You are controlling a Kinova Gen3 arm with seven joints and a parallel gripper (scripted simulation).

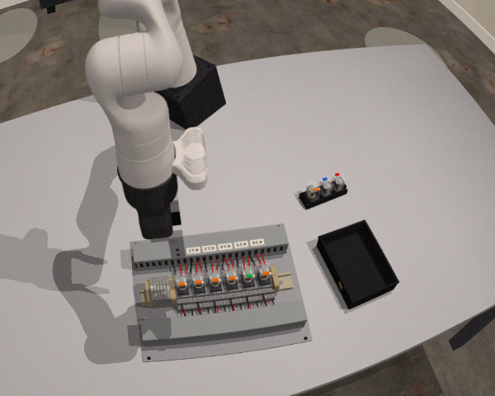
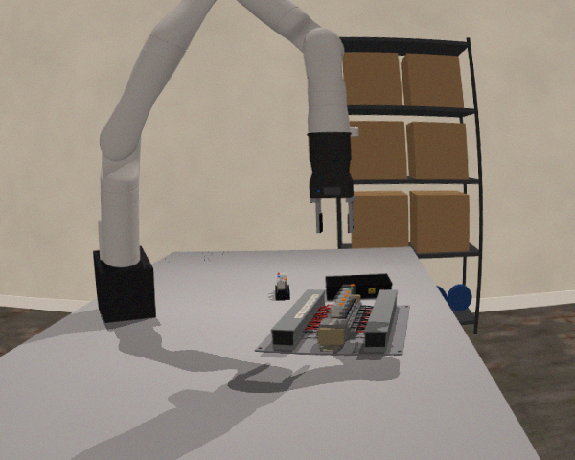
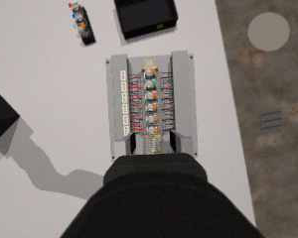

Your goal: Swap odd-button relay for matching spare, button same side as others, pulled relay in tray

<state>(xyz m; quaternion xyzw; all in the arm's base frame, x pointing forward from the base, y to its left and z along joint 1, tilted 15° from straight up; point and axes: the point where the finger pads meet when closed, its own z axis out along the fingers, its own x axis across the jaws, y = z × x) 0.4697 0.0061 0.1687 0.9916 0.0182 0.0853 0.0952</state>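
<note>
Now: the green-button relay 170 mm below my hand and 120 mm to the left of it. Round my hand: spare holder 320 mm to the left, 210 mm below, 200 mm behind; blue-button relay 320 mm to the left, 200 mm behind, 190 mm below; black tray 340 mm to the left, 200 mm below, 10 mm behind.
</note>
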